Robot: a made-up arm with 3 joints. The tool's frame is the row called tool. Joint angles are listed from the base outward. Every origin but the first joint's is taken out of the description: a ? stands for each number. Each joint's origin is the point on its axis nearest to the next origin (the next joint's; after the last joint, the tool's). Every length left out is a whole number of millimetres.
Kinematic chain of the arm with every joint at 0, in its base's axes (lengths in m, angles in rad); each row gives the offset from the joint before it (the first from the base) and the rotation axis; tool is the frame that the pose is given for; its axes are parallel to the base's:
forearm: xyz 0 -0.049 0.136 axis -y
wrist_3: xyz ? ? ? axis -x
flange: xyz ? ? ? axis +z
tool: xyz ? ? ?
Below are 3 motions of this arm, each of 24 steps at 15 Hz.
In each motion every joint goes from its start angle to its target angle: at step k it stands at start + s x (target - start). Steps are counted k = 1, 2, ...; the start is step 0. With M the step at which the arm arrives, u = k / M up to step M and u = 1 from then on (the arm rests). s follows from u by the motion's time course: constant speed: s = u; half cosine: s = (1 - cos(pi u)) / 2; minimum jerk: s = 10 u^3 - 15 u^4 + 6 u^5.
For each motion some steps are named. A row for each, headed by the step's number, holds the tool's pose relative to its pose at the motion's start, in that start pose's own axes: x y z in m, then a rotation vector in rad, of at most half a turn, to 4 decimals.
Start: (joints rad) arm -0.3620 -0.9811 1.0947
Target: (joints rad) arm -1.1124 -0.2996 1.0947
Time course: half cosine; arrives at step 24
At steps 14, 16, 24:
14: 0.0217 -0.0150 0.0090 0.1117 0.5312 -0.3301
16: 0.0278 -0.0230 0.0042 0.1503 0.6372 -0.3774
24: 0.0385 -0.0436 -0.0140 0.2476 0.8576 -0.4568

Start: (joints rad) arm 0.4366 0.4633 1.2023
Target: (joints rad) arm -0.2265 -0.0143 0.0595
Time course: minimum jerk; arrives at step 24
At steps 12, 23, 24:
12: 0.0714 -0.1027 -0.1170 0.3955 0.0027 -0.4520
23: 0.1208 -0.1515 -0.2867 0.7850 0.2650 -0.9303
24: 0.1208 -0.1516 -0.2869 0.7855 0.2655 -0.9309

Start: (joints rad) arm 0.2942 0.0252 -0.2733
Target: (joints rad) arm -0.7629 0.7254 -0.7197
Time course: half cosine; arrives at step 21
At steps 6, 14, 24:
6: 0.0404 0.0311 -0.0438 -0.1864 0.1478 -0.0655
14: 0.1042 0.1252 -0.2416 -0.7759 0.4822 -0.0837
24: 0.0899 0.1629 -0.3507 -1.0260 0.5755 0.0015

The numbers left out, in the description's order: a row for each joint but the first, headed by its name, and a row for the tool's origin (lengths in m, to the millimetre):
wrist_3: 0.237 0 0.042
flange: 0 -0.264 0.168
tool: 0.048 0.098 0

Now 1 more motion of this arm.
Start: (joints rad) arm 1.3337 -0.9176 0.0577
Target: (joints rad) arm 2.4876 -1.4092 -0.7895
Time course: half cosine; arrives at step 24
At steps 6, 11, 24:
6: 0.0104 0.0208 0.0172 0.0722 -0.0974 0.0139
11: 0.0250 0.0700 0.0523 0.2386 -0.2309 0.0645
24: 0.0139 0.2031 0.1179 0.5452 -0.2624 0.2492

